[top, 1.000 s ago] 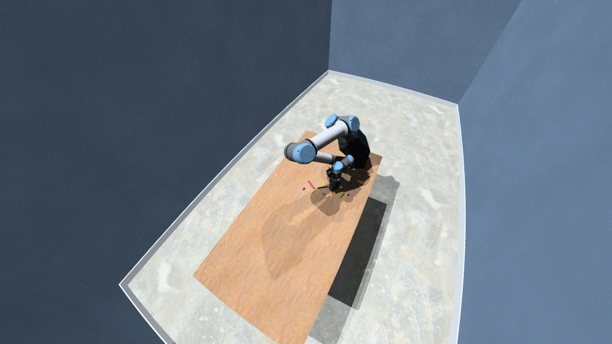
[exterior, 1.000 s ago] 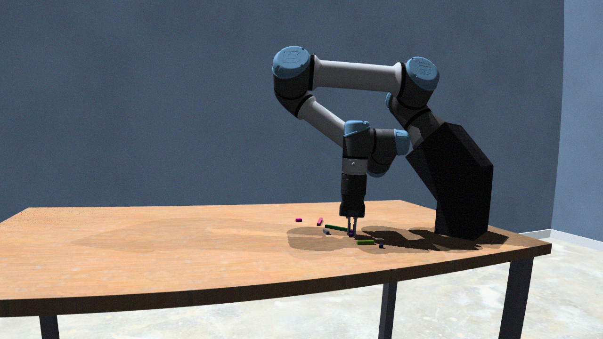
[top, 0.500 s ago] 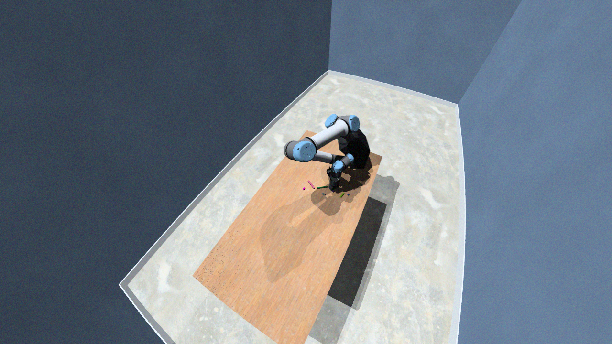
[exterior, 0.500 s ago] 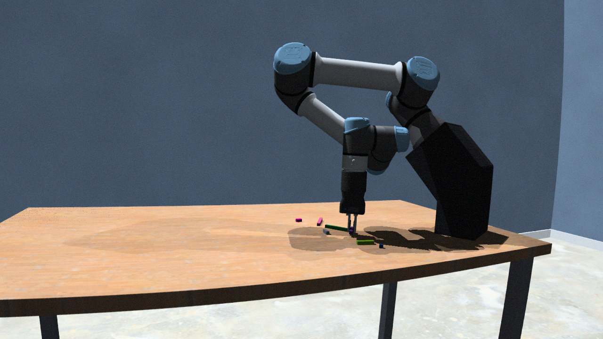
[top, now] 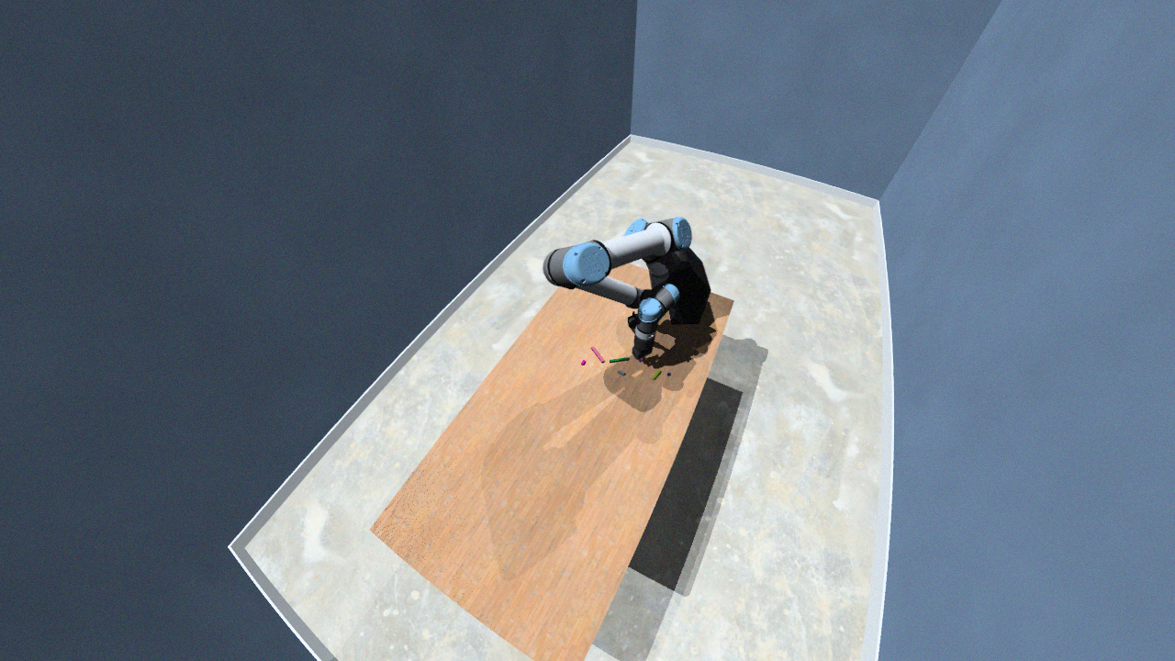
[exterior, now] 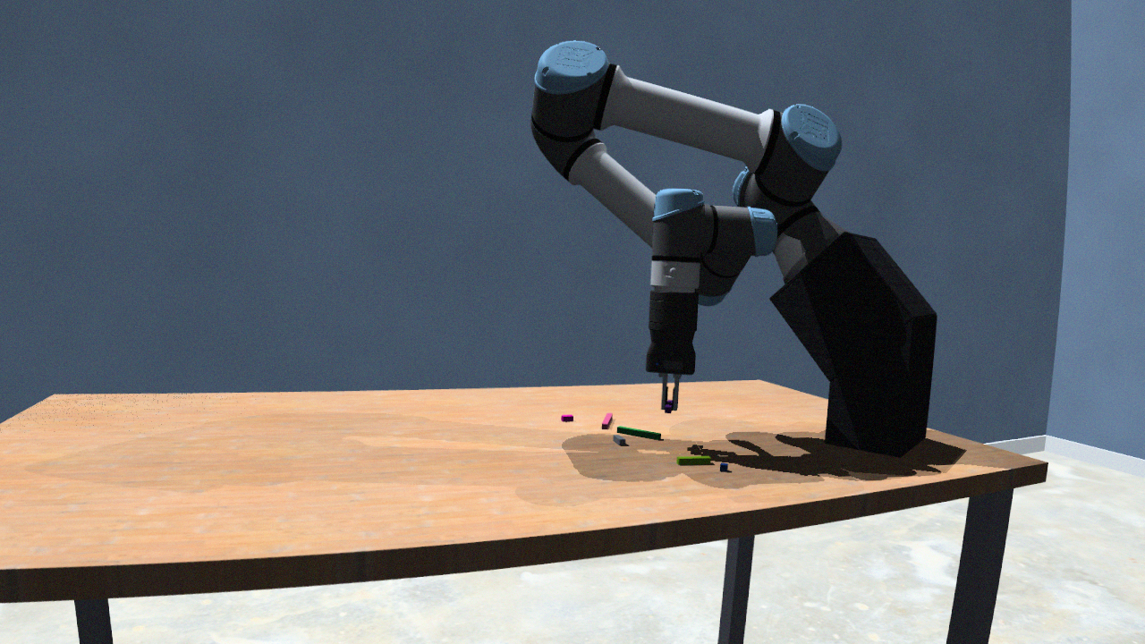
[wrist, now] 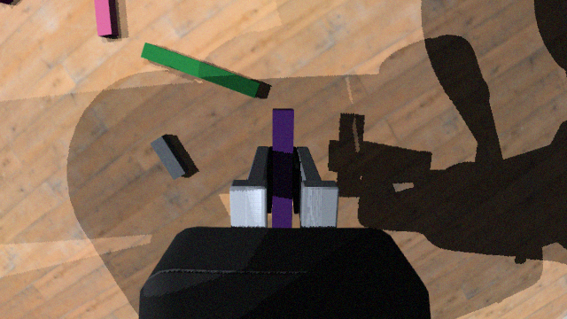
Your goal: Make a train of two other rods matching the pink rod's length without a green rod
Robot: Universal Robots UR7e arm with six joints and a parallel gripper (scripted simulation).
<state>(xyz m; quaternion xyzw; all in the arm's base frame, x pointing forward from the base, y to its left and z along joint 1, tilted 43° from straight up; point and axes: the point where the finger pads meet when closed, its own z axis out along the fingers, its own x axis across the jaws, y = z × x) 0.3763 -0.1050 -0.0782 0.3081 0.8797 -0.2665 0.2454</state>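
Now: the grey rod 7 cm below my hand, 6 cm ahead of it and 5 cm to the right of it. Round my hand: purple rod 1 cm below; lime rod 10 cm to the left, 7 cm below, 3 cm ahead; green rod 7 cm to the right, 7 cm below.
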